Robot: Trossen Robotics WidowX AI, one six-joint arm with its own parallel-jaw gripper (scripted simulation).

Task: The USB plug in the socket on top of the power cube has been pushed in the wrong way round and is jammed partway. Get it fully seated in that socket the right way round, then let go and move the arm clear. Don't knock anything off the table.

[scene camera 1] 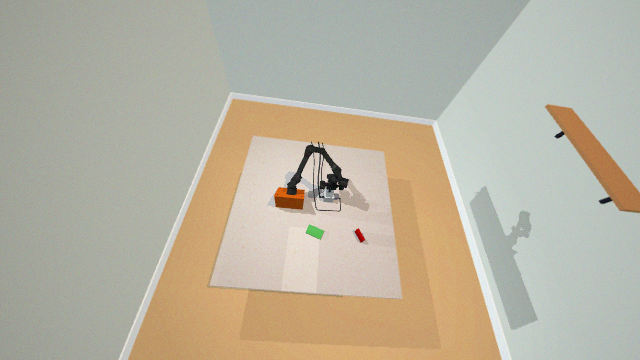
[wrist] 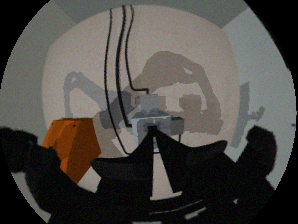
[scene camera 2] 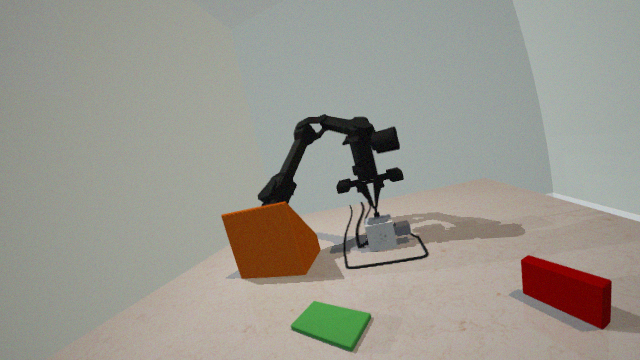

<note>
The pictures show: my gripper, a red brick and a light grey power cube.
My gripper shows as well in the wrist view.
</note>
